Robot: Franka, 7 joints.
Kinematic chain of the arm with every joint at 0, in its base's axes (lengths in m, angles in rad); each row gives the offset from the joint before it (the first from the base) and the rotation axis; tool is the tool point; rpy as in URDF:
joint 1: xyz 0 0 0.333 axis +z
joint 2: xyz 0 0 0 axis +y
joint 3: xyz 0 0 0.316 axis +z
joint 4: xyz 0.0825 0 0 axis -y
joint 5: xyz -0.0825 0 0.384 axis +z
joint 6: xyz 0 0 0 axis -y
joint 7: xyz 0.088 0 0 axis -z
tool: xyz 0 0 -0.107 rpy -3.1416 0 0
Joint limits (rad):
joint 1: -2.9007..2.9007
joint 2: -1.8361..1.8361
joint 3: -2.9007..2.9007
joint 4: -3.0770..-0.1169
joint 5: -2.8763..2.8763
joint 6: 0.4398..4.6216
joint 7: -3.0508..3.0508
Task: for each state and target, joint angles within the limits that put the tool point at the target. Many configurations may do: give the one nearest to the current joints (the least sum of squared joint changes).
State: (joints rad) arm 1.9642 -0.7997 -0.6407 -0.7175 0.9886 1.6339 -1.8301
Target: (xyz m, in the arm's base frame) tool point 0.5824 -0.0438 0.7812
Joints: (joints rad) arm 2.2271 -1.1673 -1.1921 -1.1094 0.8354 1.5608 -1.8301
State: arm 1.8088 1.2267 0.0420 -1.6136 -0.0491 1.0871 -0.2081
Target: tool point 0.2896 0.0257 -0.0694
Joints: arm 1.3390 1.6908 -0.5631 -1.8868 -0.1993 1.2125 -0.2081
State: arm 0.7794 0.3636 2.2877 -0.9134 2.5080 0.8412 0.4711
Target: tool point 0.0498 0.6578 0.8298
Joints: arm 1.1127 1.0775 1.9542 -0.7938 2.7306 1.5049 0.4711
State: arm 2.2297 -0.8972 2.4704 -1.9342 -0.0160 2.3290 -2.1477
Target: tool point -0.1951 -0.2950 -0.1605
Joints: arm 1.9522 -1.4889 2.6221 -2.0053 -0.0129 2.3661 -2.1477
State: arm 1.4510 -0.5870 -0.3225 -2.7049 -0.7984 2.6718 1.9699
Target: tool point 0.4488 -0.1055 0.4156
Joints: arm 0.8014 -0.5382 -1.0384 -2.5105 -0.7777 2.5616 1.9699
